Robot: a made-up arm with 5 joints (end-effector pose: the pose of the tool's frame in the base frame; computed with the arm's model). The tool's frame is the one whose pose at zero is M. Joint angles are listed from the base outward.
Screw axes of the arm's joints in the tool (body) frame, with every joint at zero. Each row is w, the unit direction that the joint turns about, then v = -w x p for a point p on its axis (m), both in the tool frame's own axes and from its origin. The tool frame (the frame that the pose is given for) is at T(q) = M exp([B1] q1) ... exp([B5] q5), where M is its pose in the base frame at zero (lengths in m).
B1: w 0 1 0 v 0.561 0 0.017
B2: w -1 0 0 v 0 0.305 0.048
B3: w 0 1 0 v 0.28 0 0.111
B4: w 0 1 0 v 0.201 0 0
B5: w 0 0 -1 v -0.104 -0.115 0
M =
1 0 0 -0.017
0 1 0 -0.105
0 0 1 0.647
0 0 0 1
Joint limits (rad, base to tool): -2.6..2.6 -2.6..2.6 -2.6..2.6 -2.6..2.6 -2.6..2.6
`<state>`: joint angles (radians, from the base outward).
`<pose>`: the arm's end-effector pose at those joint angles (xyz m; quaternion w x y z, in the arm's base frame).
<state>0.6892 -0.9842 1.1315 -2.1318 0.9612</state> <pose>0.0701 -0.2398 0.3652 0.6087 0.3413 0.0239 -0.7158</pose>
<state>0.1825 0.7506 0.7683 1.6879 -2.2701</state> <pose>0.3063 0.1468 0.1975 0.3992 0.7519 0.5201 0.0695</pose>
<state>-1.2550 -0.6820 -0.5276 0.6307 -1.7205</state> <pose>-0.5472 -0.0647 0.2120 0.3563 -0.2193 -0.5320 0.7361</pose>
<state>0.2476 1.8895 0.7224 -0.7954 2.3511</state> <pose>-0.1884 0.2495 0.2418 0.3441 -0.3552 -0.7186 -0.4889</pose>
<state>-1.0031 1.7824 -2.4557 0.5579 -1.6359</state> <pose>-0.1322 -0.2788 0.1057 0.1939 0.9348 -0.0852 -0.2851</pose>
